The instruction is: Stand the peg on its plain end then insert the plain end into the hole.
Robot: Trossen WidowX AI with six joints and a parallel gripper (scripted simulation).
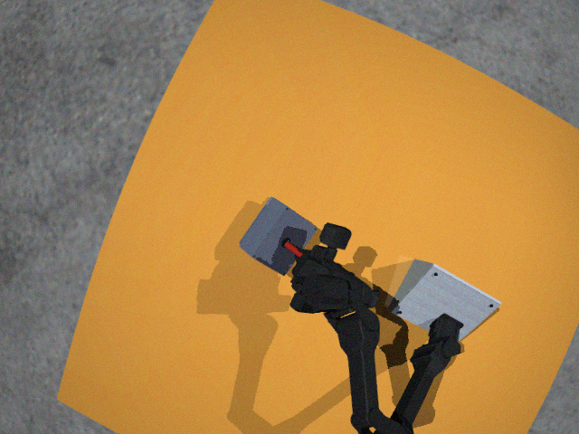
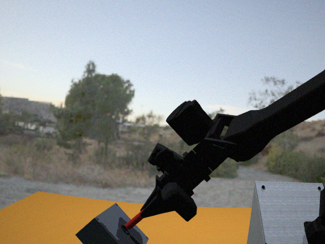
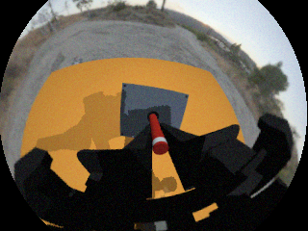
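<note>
Right now my gripper tip is 5 cm short of the grey sloped panel, 1 cm to the left of it and 6 cm above it. The rest, counted from my gripper tip: red peg: 1 cm behind, 1 cm above.
</note>
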